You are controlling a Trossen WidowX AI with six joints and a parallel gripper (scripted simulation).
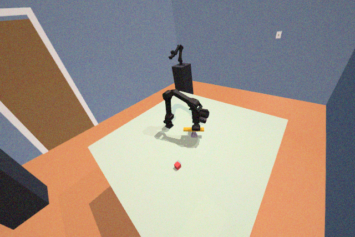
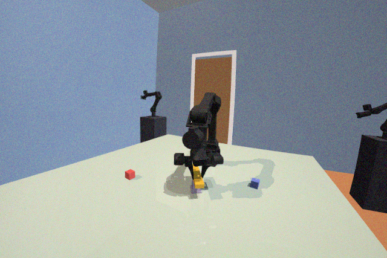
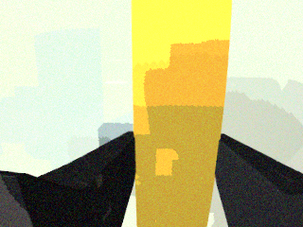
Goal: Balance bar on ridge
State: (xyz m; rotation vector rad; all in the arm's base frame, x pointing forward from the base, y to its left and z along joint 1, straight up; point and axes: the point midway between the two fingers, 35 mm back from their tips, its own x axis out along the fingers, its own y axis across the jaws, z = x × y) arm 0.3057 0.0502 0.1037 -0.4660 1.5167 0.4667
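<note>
The yellow bar is 20 mm to the right of my gripper tip and 20 mm behind it. Also, from my gripper tip: blue cube: 210 mm to the left, 160 mm behind, 50 mm below; then red cube: 320 mm to the right, 60 mm ahead, 50 mm below.
</note>
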